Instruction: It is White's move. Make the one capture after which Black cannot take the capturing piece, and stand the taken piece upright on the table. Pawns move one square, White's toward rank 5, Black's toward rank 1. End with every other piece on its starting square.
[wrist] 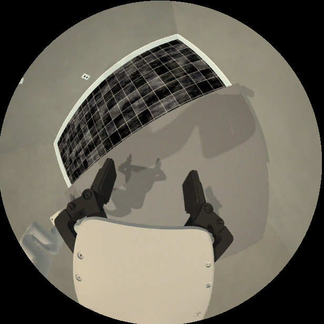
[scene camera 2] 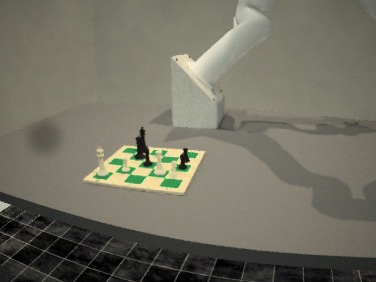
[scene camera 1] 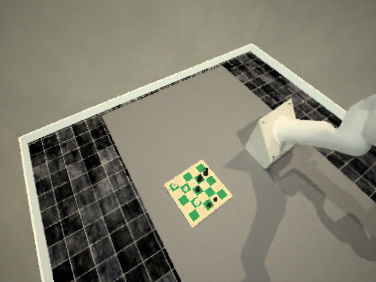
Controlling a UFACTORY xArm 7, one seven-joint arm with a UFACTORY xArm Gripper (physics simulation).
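Pixels of known places: arm's base, link origin: (scene camera 2: 200, 76) (scene camera 1: 281, 130).
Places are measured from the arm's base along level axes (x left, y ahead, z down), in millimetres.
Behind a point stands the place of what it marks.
Observation:
The green and cream chessboard (scene camera 1: 194, 215) @[z 148, x 51, y 508 mm] (scene camera 2: 171, 183) @[z 148, x 51, y 510 mm] lies flat on the table. In scene camera 2, a tall white piece (scene camera 2: 101, 162) @[z 119, x -102, y 511 mm] stands at the board's left corner, a short white piece (scene camera 2: 125, 166) @[z 136, x -61, y 480 mm] right of it, another tall white piece (scene camera 2: 159, 163) @[z 124, x 16, y 474 mm] near the middle, and a small white piece (scene camera 2: 173, 170) @[z 135, x 46, y 477 mm] beside that. Tall black pieces (scene camera 2: 142, 141) (scene camera 1: 200, 178) stand at the back, overlapping. A shorter black piece (scene camera 2: 147, 159) @[z 134, x -26, y 438 mm] (scene camera 1: 198, 190) @[z 133, x -21, y 435 mm] is near the centre, more black (scene camera 2: 184, 159) @[z 127, x 58, y 436 mm] (scene camera 1: 209, 204) @[z 118, x 55, y 436 mm] at the right. Exact types are unclear. My gripper (wrist: 150, 172) is open and empty, away from the board.
The arm's wedge-shaped base (scene camera 1: 267, 140) @[z 0, x 2, y 93 mm] (scene camera 2: 195, 107) @[z 88, x 7, y 107 mm] stands on the grey table (scene camera 1: 150, 130) @[z 154, x -440, y 450 mm] (scene camera 2: 240, 210) @[z 155, x 192, y 574 mm] (wrist: 230, 190) behind the board. The arm's shadow falls across the table. Dark tiled floor (scene camera 1: 90, 200) (scene camera 2: 110, 255) (wrist: 140, 95) lies beyond the table's edge. The board does not show in the wrist view.

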